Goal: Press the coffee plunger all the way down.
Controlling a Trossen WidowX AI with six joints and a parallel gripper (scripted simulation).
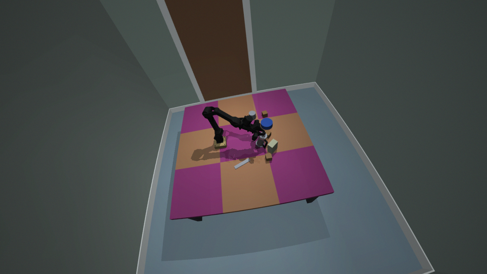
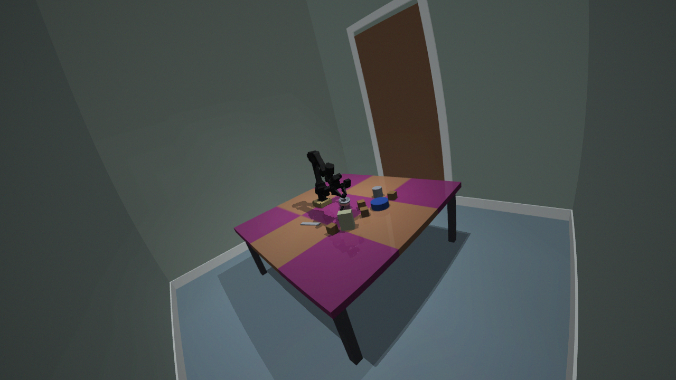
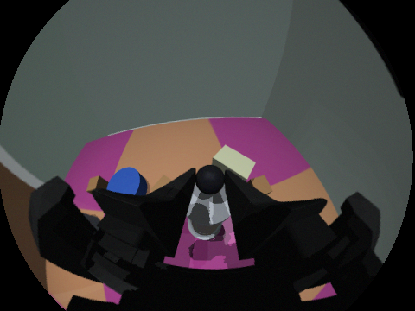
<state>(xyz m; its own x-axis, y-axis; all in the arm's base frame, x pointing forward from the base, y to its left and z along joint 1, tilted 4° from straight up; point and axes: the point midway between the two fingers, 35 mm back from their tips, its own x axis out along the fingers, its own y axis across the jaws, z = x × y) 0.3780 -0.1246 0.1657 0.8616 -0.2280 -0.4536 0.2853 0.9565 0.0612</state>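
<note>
Right now the coffee press is 2 cm behind my gripper tip, 1 cm to the right of it and 9 cm below it. From my gripper tip the other things lie so: grey flat bar 24 cm behind, 15 cm to the right, 17 cm below; grey cylinder 4 cm behind, 37 cm to the left, 14 cm below; pale green box 5 cm ahead, 7 cm to the right, 12 cm below.
</note>
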